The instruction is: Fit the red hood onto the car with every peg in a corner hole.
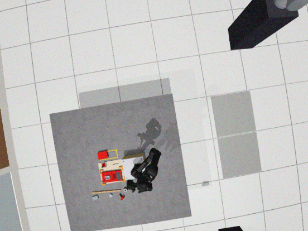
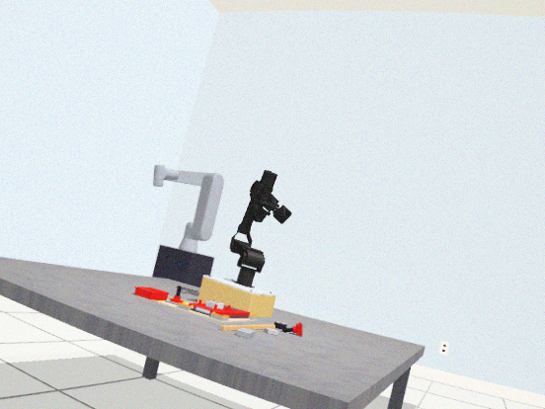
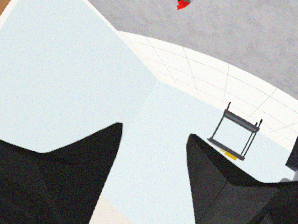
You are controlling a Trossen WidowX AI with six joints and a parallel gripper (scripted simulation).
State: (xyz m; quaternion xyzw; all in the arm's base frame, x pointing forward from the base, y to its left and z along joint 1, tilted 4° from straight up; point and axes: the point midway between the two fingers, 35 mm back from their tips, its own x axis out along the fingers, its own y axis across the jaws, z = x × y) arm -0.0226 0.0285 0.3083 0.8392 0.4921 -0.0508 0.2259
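Right now my gripper tip is 360 mm short of the red hood, 200 mm to the left of it and 370 mm above it. Also, from my gripper tip: grey engine block 340 mm ahead, 30 mm to the left, 360 mm below; then cream jig 300 mm ahead, 10 mm to the right, 380 mm below; then wooden stick 380 mm ahead, 180 mm to the left, 380 mm below.
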